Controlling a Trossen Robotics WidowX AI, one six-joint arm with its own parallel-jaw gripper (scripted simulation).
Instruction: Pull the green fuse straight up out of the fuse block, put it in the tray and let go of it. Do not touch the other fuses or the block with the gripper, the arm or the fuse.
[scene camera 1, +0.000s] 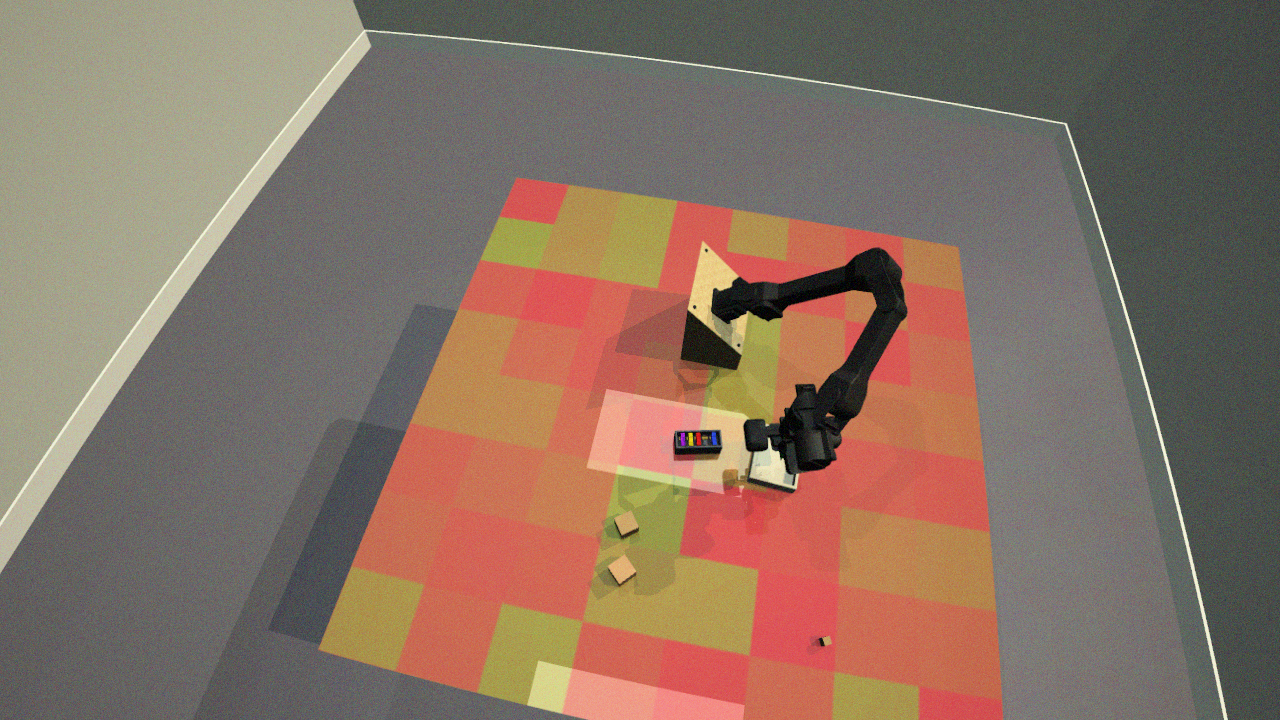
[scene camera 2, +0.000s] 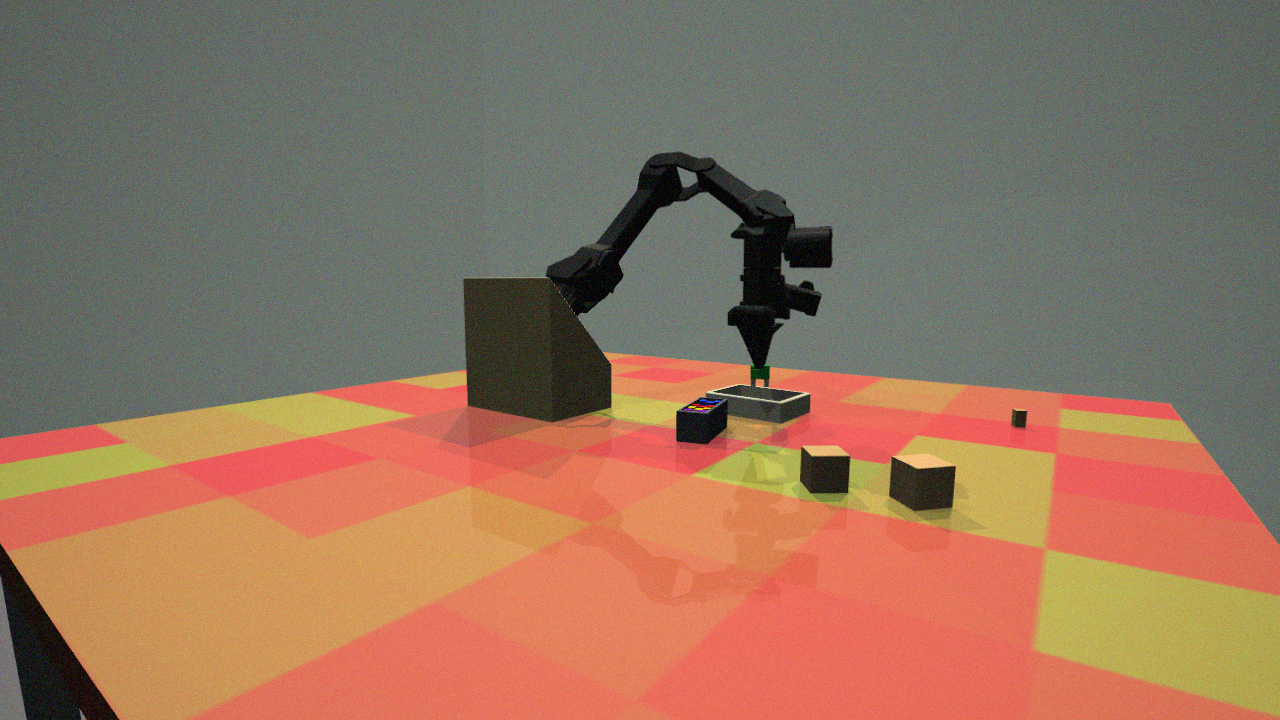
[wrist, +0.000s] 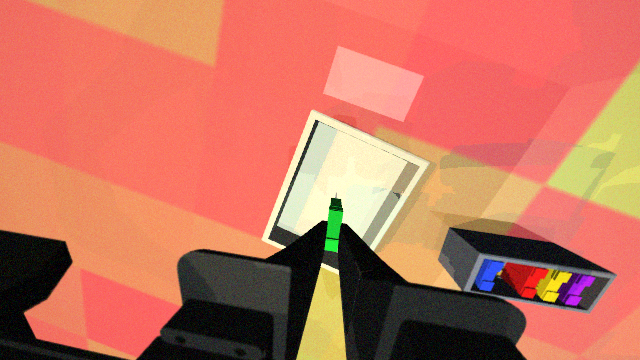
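Scene:
My gripper (scene camera 2: 759, 368) is holding a green fuse (wrist: 335, 215).

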